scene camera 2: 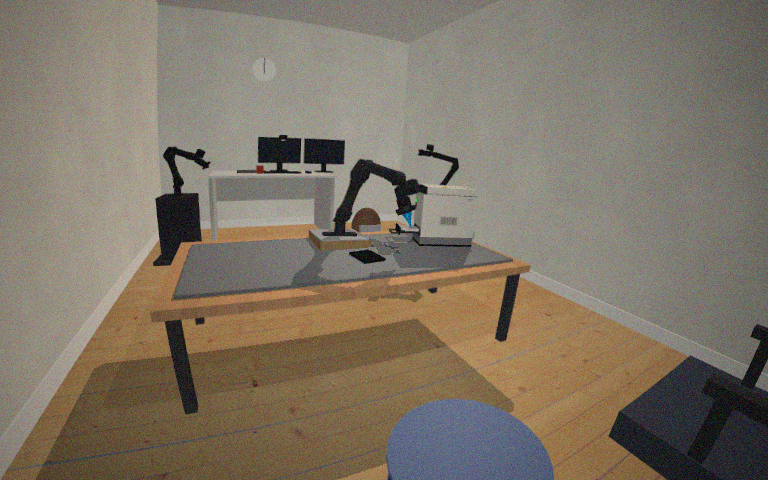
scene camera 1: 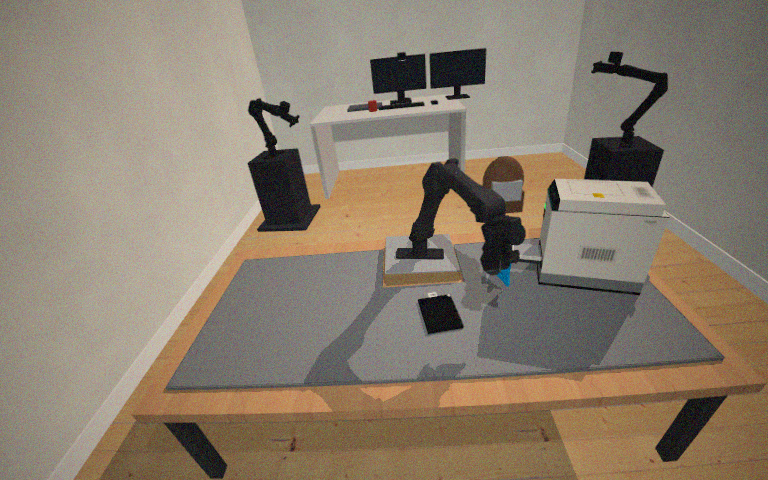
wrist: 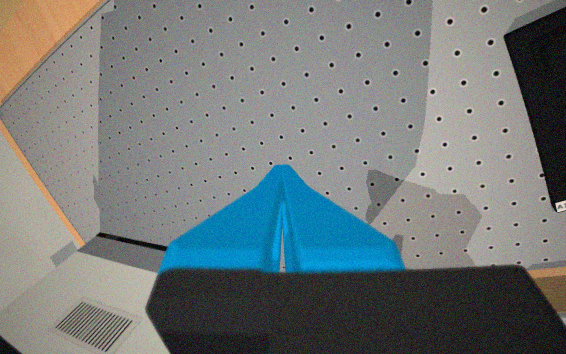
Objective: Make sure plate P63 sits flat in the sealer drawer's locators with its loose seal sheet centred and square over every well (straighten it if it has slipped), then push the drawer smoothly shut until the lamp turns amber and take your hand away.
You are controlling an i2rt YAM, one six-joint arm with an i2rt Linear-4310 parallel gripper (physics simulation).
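Seen in the pictures: gripper, between the fingertips: (scene camera 2: pixel 410 226) (scene camera 1: pixel 508 285) (wrist: pixel 282 177); arm's base, origin of its link: (scene camera 2: pixel 339 234) (scene camera 1: pixel 419 254).
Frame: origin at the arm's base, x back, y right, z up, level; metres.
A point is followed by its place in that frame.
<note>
The white sealer (scene camera 1: pixel 600 234) {y -0.609, x -0.183, z 0.194 m} (scene camera 2: pixel 447 206) {y -0.600, x -0.181, z 0.204 m} (wrist: pixel 42 300) {y -0.732, x -0.208, z 0.114 m} stands at the right of the mat, with a small green light (scene camera 1: pixel 544 208) {y -0.482, x 0.010, z 0.196 m} (scene camera 2: pixel 416 200) {y -0.479, x -0.004, z 0.209 m} on its left face. Its drawer (scene camera 1: pixel 530 249) (scene camera 2: pixel 410 230) sticks out to the left. Plate P63 and its seal sheet cannot be made out in the scene views, and neither shows in the wrist view. My gripper (scene camera 1: pixel 506 284) {y -0.285, x -0.362, z 0.129 m} (scene camera 2: pixel 410 225) {y -0.285, x -0.362, z 0.129 m} (wrist: pixel 282 177) {y -0.285, x -0.362, z 0.129 m} is shut and empty, its blue fingertips together and pointing down close to the drawer's outer end. The hand partly hides the drawer in scene camera 1. I cannot tell whether they touch.
A black flat pad (scene camera 1: pixel 440 314) {y -0.080, x -0.327, z -0.029 m} (scene camera 2: pixel 367 256) {y -0.072, x -0.335, z -0.029 m} (wrist: pixel 545 105) {y -0.130, x -0.321, z -0.029 m} lies on the perforated grey mat (scene camera 1: pixel 283 316) {y 0.498, x -0.337, z -0.041 m} (wrist: pixel 250 115) {y -0.387, x -0.360, z -0.041 m}, left of the gripper. The arm's base stands on a wood-sided block (scene camera 1: pixel 421 277) {y -0.009, x -0.127, z -0.023 m} behind the pad. A brown rounded object (scene camera 1: pixel 502 169) (scene camera 2: pixel 366 217) stands behind the table.
</note>
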